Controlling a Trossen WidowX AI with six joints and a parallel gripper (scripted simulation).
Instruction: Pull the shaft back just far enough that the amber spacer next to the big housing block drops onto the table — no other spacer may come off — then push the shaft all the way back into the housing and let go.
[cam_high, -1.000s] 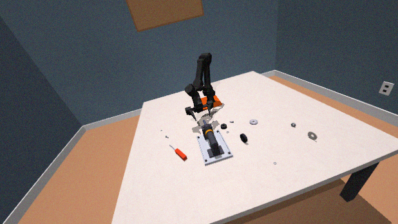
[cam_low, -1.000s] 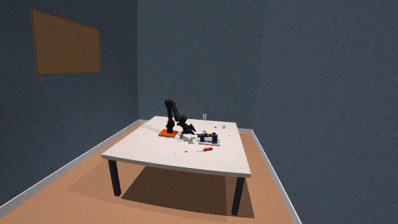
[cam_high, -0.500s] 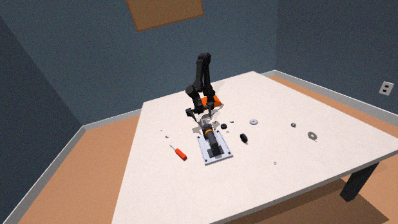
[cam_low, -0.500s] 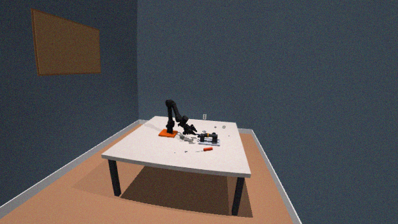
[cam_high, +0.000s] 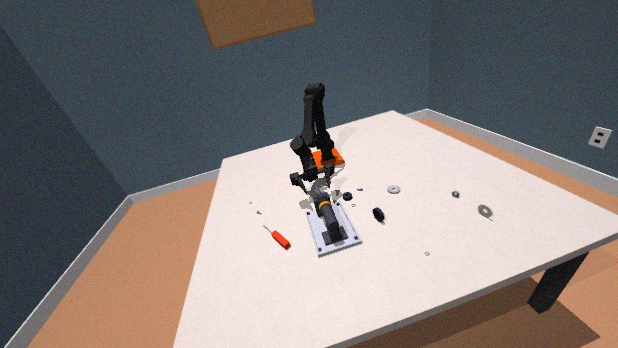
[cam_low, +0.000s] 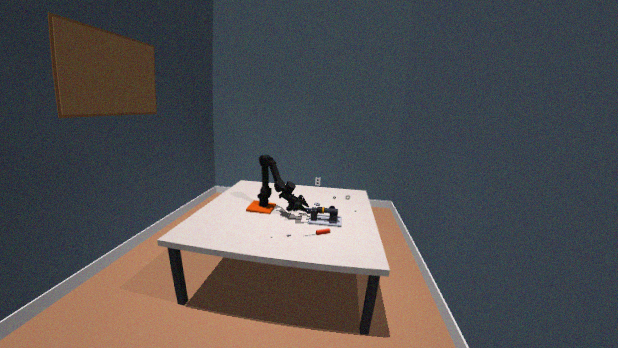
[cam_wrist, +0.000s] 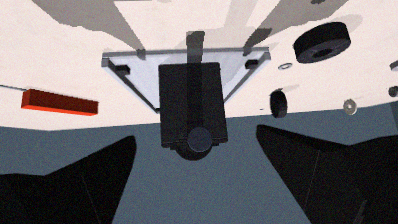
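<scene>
The shaft is 7 cm ahead of my gripper tip. Also, from my gripper tip: amber spacer: 11 cm ahead, 1 cm to the left.
</scene>
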